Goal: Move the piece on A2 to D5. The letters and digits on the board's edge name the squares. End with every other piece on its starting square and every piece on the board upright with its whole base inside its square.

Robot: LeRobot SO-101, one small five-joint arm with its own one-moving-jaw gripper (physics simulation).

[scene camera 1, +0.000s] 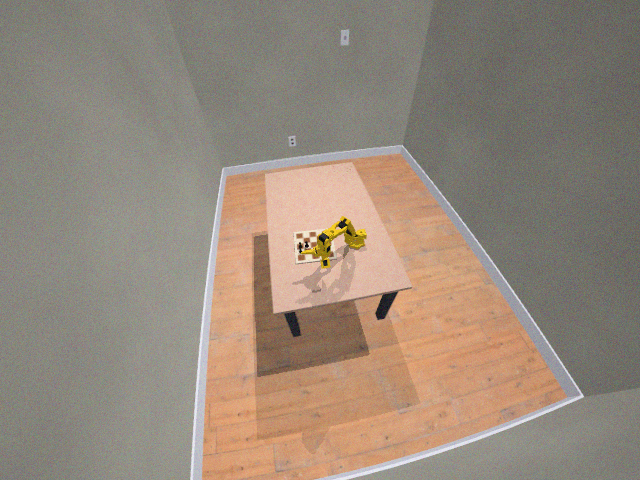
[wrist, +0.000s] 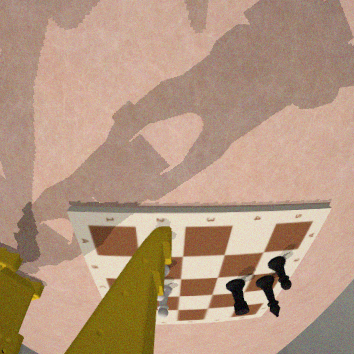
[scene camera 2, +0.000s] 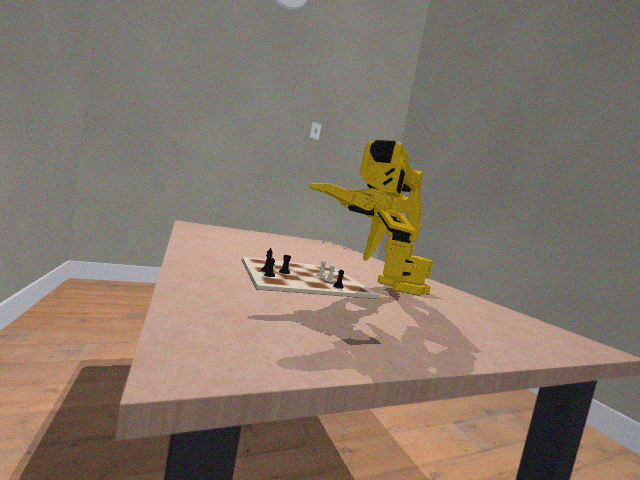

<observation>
In view: a board (scene camera 2: 303, 278).
The board shows as well in scene camera 1 (scene camera 1: 310, 236) and in the wrist view (wrist: 210, 246).
</observation>
